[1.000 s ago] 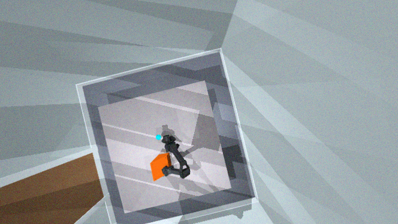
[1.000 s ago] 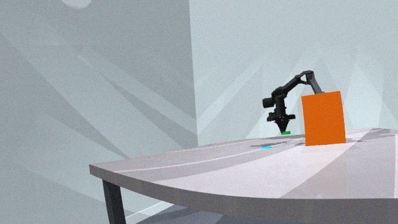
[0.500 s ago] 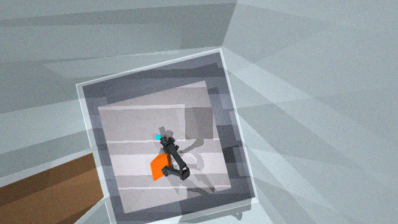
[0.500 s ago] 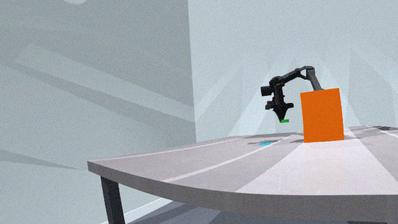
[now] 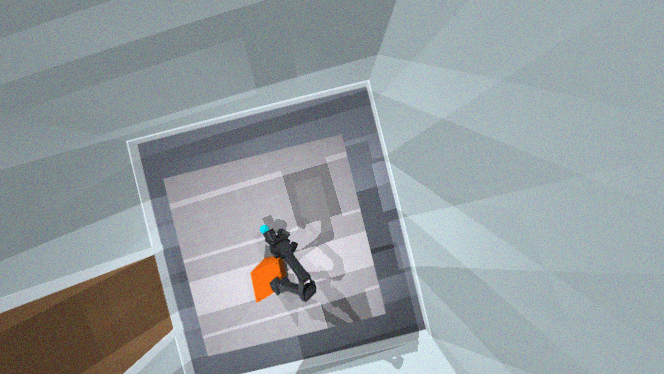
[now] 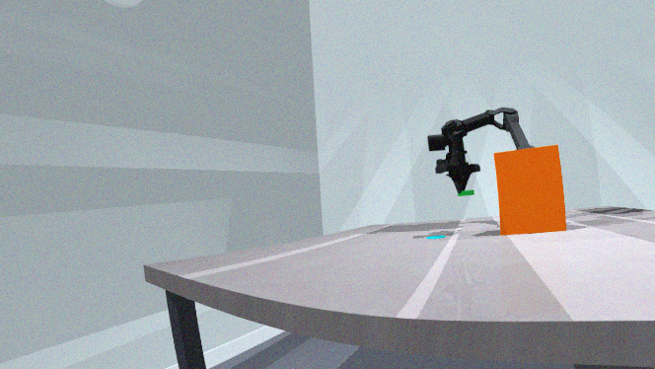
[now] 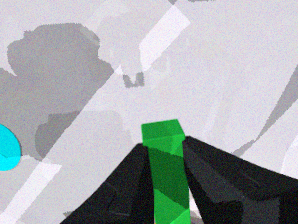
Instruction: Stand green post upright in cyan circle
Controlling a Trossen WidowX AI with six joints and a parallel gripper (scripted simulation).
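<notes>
My gripper tip is now 20 mm to the right of the green post and 20 mm past it. From my gripper tip the other things lie so: cyan circle 150 mm to the left, 130 mm below, 90 mm ahead.
</notes>
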